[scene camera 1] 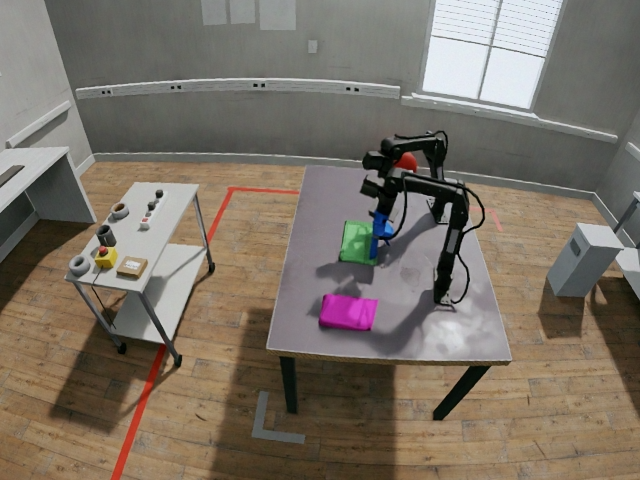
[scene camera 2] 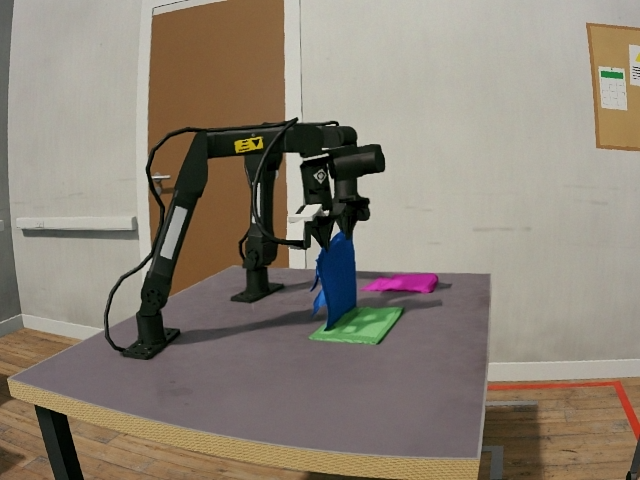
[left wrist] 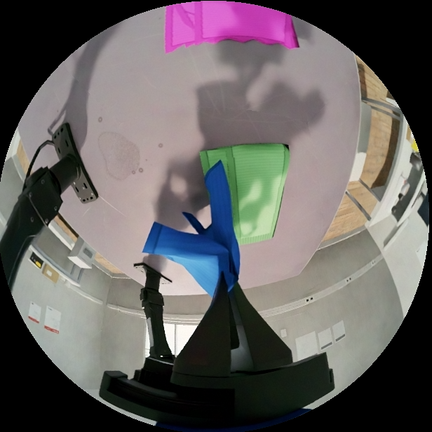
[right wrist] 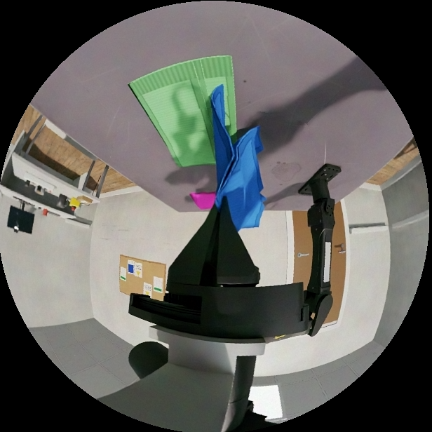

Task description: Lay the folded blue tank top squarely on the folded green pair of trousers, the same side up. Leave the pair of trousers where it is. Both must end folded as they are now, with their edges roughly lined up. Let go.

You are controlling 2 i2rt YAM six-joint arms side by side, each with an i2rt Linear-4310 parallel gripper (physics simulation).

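Note:
The blue tank top (scene camera 1: 379, 226) (scene camera 2: 339, 273) (left wrist: 223, 210) (right wrist: 246, 180) hangs upright as a narrow curtain, with loose flaps sticking out towards the arm bases. Its lower edge is at or just above the near-base side of the green trousers (scene camera 1: 355, 238) (scene camera 2: 368, 326) (left wrist: 260, 190) (right wrist: 172, 117), which lie flat and folded. My left gripper (scene camera 2: 347, 236) (left wrist: 225, 275) is shut on one upper corner of the tank top. My right gripper (scene camera 2: 326, 249) (right wrist: 222, 199) is shut on the other upper corner, close beside it. Whether the lower edge touches the trousers is unclear.
A folded magenta cloth (scene camera 1: 347, 312) (scene camera 2: 405, 282) (left wrist: 232, 22) (right wrist: 204, 200) lies apart from the trousers on the grey table (scene camera 1: 310, 206) (scene camera 2: 258, 403). A white cart (scene camera 1: 173, 206) with small items stands off to the left in scene camera 1.

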